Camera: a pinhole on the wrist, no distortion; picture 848 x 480 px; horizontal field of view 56.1 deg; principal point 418.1 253.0 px. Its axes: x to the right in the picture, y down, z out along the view. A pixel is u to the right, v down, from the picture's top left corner.
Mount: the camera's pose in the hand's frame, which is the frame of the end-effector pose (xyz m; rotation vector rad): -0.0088 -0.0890 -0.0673 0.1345 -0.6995 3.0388
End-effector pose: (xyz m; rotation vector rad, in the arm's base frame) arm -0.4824 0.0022 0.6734 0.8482 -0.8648 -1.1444
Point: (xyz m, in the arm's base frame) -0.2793 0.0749 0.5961
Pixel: behind the camera
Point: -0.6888 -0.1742 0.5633
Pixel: 103.3 281.9
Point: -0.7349 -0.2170 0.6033
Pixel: 77.5 185.4
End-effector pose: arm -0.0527 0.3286 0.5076 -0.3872 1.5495 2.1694
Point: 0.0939 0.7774 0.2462
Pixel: 333.4 420.1
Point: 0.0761 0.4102 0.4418
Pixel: 821.8 218.0
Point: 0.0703 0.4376 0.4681
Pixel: 787.7 68.0
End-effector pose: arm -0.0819 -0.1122 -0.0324 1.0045 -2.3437 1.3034
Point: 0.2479 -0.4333 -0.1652
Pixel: 766.4 193.7
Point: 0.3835 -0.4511 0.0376
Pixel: outside the picture
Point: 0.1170 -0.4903 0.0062
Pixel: 383.7 288.1
